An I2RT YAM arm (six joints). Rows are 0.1 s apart.
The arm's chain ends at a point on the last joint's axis. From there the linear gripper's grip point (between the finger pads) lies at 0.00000 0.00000 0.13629 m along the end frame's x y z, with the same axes.
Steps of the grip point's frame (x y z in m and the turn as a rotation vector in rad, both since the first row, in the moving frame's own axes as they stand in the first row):
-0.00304, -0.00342, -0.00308, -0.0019, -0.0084, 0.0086
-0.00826, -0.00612, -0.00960, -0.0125, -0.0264, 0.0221
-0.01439, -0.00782, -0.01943, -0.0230, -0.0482, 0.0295
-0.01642, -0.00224, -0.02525, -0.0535, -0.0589, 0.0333
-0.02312, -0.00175, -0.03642, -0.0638, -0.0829, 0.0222
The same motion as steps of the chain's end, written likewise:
-0.00189, -0.00367, -0.00307, -0.0019, -0.0084, 0.0086
-0.00464, -0.00778, -0.00954, -0.0125, -0.0264, 0.0221
-0.00778, -0.01086, -0.01924, -0.0230, -0.0482, 0.0295
-0.00828, -0.00939, -0.02482, -0.0535, -0.0589, 0.0333
-0.01175, -0.01030, -0.03568, -0.0638, -0.0829, 0.0222

